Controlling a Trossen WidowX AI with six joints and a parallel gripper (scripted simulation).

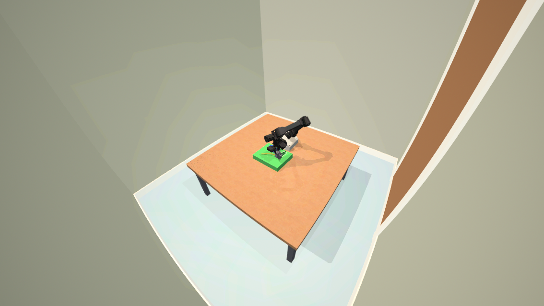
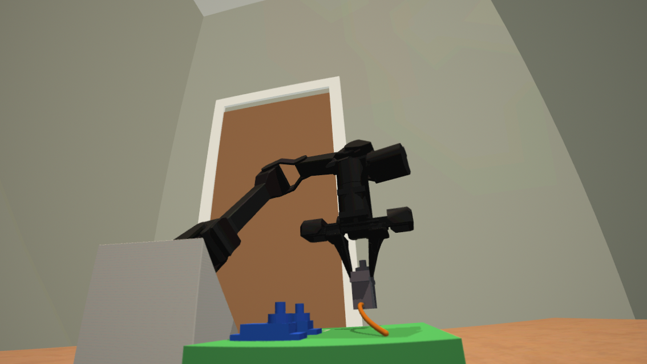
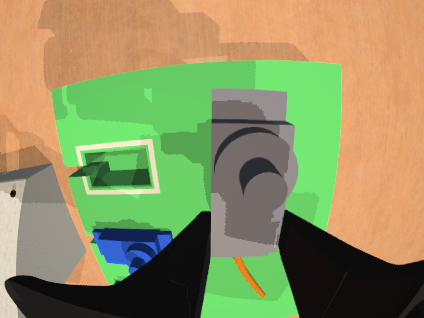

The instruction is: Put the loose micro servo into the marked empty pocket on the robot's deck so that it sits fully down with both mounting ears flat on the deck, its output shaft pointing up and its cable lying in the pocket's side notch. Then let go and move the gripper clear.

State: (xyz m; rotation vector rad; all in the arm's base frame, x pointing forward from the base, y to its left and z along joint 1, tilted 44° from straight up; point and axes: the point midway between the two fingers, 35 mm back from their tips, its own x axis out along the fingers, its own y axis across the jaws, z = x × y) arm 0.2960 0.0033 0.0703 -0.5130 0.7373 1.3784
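Right now the green deck is 1 cm ahead of my gripper tip, 7 cm to the right of it and 10 cm below it.
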